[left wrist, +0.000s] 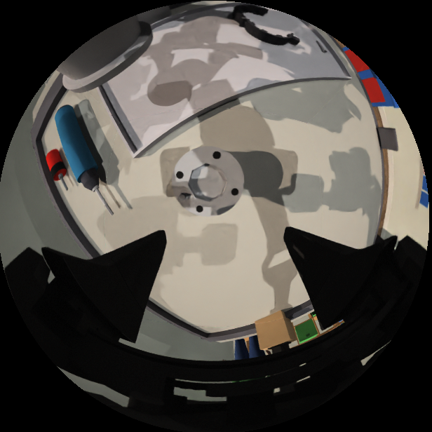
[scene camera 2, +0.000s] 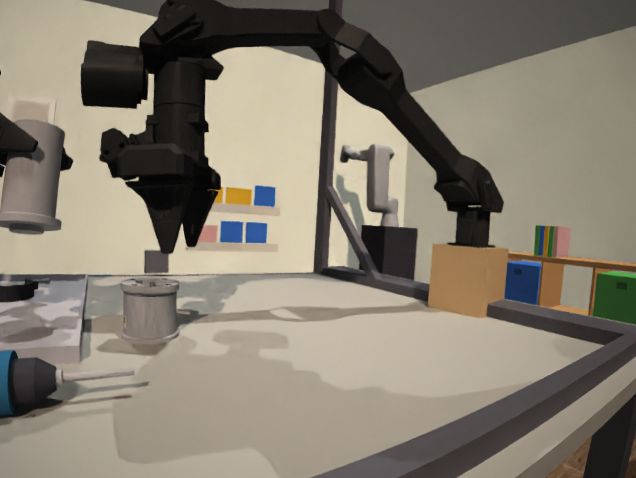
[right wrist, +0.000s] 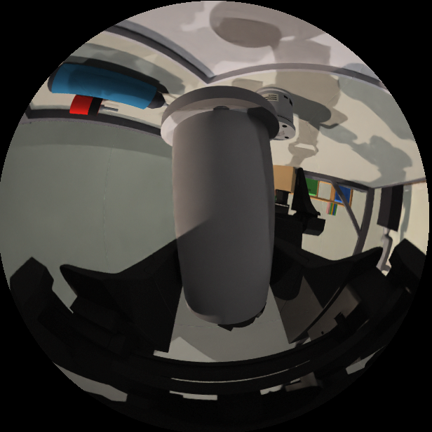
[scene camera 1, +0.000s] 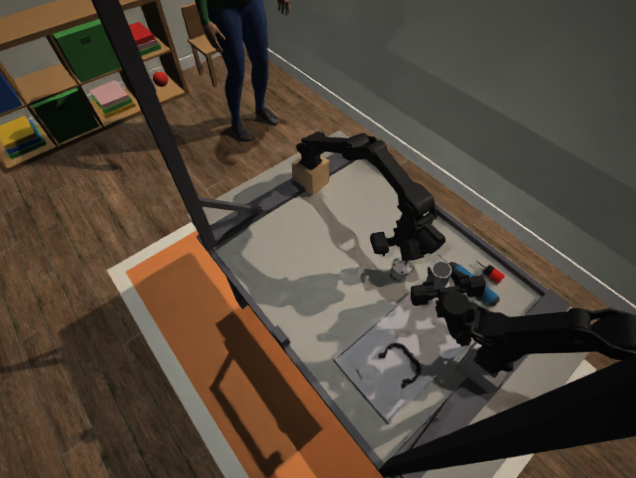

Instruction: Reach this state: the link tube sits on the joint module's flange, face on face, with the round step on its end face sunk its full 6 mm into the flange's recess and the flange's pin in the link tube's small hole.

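Frame: origin at the left arm's base, x ahead, y left, z up, level; centimetres.
Seen in the pictures: left gripper, between the fingertips: (scene camera 2: 180, 249) (scene camera 1: 397, 252); right gripper, between the fingertips: (scene camera 2: 54, 155) (scene camera 1: 438, 266); left arm's base, origin of its link: (scene camera 2: 471, 246) (scene camera 1: 310, 161); right arm's base, origin of its link: (scene camera 1: 490, 360).
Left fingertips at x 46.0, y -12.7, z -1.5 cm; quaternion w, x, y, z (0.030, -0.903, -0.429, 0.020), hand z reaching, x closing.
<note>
Offsets run from my left fingertips to a thing's middle. "*": to the spot under its first point. Level surfaces: height alone.
The grey joint module {dx +3.1, dy -0.8, dz -6.4 cm} (scene camera 1: 401, 270) (scene camera 2: 150, 314) (left wrist: 231, 171) (right wrist: 286, 106) stands upright on the table, its flange with dark holes and central recess facing up. A small stub shows near the flange's edge in the left wrist view. My left gripper (scene camera 2: 179, 248) (left wrist: 226, 235) is open and empty, pointing down a little above the module. My right gripper (scene camera 1: 440, 287) (right wrist: 222, 238) is shut on the grey link tube {dx +15.0, dy -3.9, dz +6.7 cm} (scene camera 1: 441, 271) (scene camera 2: 31, 174) (left wrist: 105, 55) (right wrist: 222, 210). The tube is roughly upright, rimmed end and round step down, in the air apart from the module. Its small hole is hidden.
A blue screwdriver-like tool {* dx +29.5, dy +8.5, dz -5.7 cm} (scene camera 1: 489, 295) (left wrist: 75, 145) (right wrist: 107, 86) and a red one {dx +25.7, dy +18.5, dz -7.9 cm} (scene camera 1: 494, 274) (left wrist: 56, 164) (right wrist: 85, 105) lie near the module. A pale mat {dz -9.2 cm} (scene camera 1: 370, 382) (left wrist: 320, 67) bears a black curved cable {* dx +21.9, dy -22.5, dz -7.0 cm} (scene camera 1: 415, 359) (left wrist: 265, 36). Dark rails edge the table.
</note>
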